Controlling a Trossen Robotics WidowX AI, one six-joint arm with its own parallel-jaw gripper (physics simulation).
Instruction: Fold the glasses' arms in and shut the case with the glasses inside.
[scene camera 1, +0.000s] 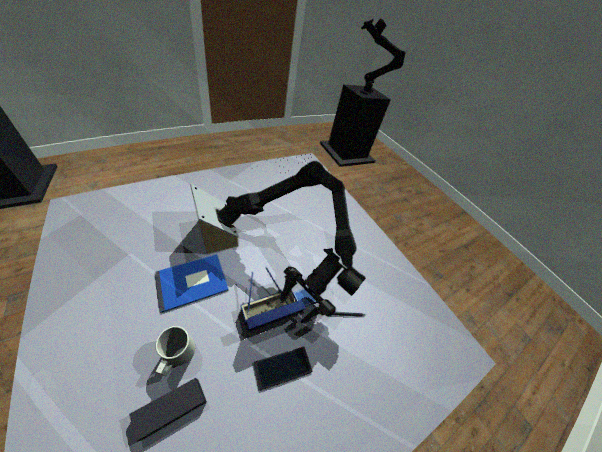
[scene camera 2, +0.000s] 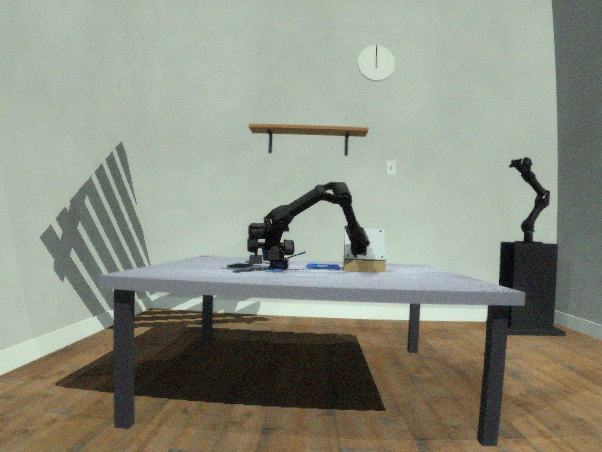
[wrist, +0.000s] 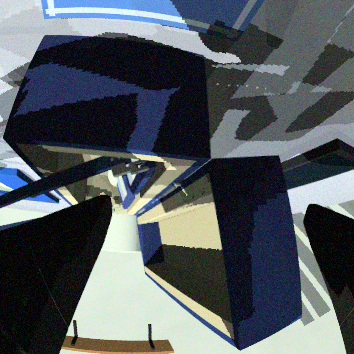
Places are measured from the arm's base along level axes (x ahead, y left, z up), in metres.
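Pixels of known places: gripper, fingertip midpoint: (wrist: 213, 211); arm's base, origin of the base link: (scene camera 1: 223, 218) (scene camera 2: 359, 248).
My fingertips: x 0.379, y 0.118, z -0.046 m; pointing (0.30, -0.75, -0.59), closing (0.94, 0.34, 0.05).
Note:
For each thing: its top centre in the pictures, then the offset to it from my fingertips. "pt": a spot on its surface instead.
- glasses, surface spot: (wrist: 131, 186) pt 0.040 m right, 0.030 m back, 0.017 m down
- phone, middle of its top: (wrist: 293, 179) (scene camera 1: 283, 366) (scene camera 2: 240, 264) 0.068 m right, 0.130 m ahead, 0.042 m down
- pen, middle of its top: (scene camera 1: 347, 313) 0.185 m left, 0.057 m ahead, 0.041 m down
- blue book, middle of its top: (wrist: 3, 188) (scene camera 1: 191, 280) (scene camera 2: 323, 265) 0.266 m right, 0.216 m back, 0.042 m down
- mug, surface spot: (scene camera 1: 188, 347) pt 0.290 m right, 0.013 m ahead, 0.021 m up
- dark block, middle of its top: (scene camera 1: 167, 407) (scene camera 2: 256, 255) 0.364 m right, 0.125 m ahead, 0.015 m down
- blue flat thing, surface spot: (wrist: 115, 11) pt 0.047 m left, 0.050 m back, 0.045 m down
The blue glasses case (scene camera 1: 274, 317) (wrist: 115, 100) stands open on the table, its tan inside showing. Its lid (wrist: 260, 240) is swung out to the side in the wrist view. The glasses (wrist: 131, 186) sit in the case, lenses partly hidden. Their thin dark blue arms stick up out of the case in scene view 1, one arm (scene camera 1: 251, 289) at the left and another arm (scene camera 1: 272, 280) beside it. My gripper (scene camera 1: 290, 312) (wrist: 213, 211) is open at the case's right end, close to it. The lid shows between the spread fingers, not gripped. Contact is unclear.
In scene view 1, a phone (scene camera 1: 283, 369) lies in front of the case, a pen (scene camera 1: 348, 314) to its right, a blue book (scene camera 1: 174, 295) to its left. A mug (scene camera 1: 188, 347) and a dark block (scene camera 1: 167, 412) are at the lower left. A blue flat thing (wrist: 115, 11) lies beside the case.

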